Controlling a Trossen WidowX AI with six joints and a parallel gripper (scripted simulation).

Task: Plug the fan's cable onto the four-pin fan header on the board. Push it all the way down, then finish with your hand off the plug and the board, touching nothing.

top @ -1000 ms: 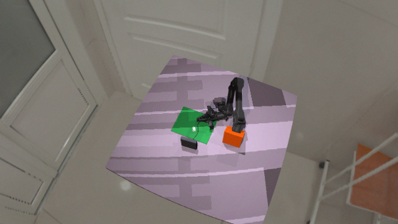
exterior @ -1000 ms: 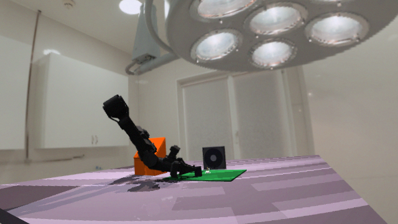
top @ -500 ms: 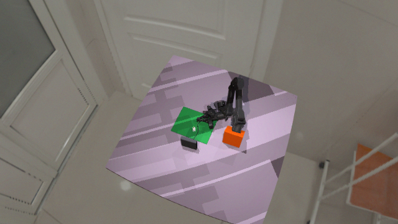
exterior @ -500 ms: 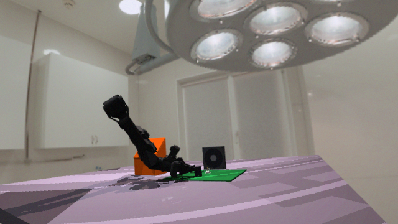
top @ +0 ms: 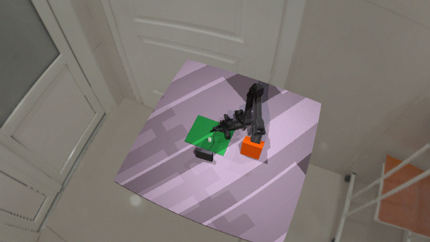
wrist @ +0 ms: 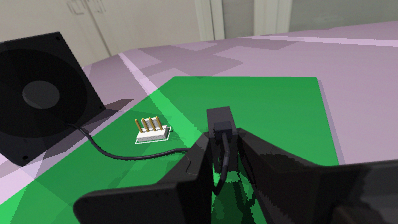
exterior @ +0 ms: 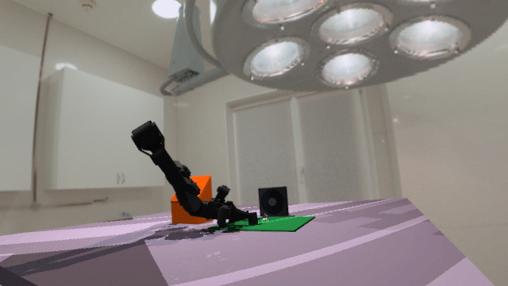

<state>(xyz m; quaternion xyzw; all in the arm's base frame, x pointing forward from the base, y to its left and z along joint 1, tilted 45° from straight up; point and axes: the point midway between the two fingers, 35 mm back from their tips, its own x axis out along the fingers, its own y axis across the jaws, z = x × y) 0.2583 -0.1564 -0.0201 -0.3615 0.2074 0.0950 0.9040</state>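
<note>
Right now my gripper tip is 1 cm above the fan plug. From my gripper tip the other things lie so: black fan 2 cm ahead, 23 cm to the left, 2 cm above; green board 3 cm ahead, 4 cm to the left, 5 cm below; white four-pin header 2 cm ahead, 9 cm to the left, 3 cm below.
</note>
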